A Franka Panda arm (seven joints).
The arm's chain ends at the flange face. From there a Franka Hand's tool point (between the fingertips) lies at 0.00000 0.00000 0.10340 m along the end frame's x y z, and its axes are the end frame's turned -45 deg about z.
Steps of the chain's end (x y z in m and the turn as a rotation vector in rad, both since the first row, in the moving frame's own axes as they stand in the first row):
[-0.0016, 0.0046, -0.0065, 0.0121, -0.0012, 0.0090]
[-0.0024, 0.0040, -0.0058, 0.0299, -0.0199, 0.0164]
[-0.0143, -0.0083, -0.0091, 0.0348, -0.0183, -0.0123]
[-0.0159, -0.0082, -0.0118, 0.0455, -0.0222, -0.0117]
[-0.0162, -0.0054, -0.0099, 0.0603, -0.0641, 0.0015]
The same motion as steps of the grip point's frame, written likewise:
[-0.0036, 0.0012, -0.0065, 0.0094, 0.0077, 0.0090]
[-0.0038, -0.0025, -0.0059, 0.0352, 0.0071, 0.0164]
[-0.0031, -0.0199, -0.0092, 0.0375, 0.0117, -0.0123]
[-0.0038, -0.0220, -0.0119, 0.0479, 0.0165, -0.0117]
[-0.0079, -0.0244, -0.0103, 0.0880, -0.0027, 0.0015]

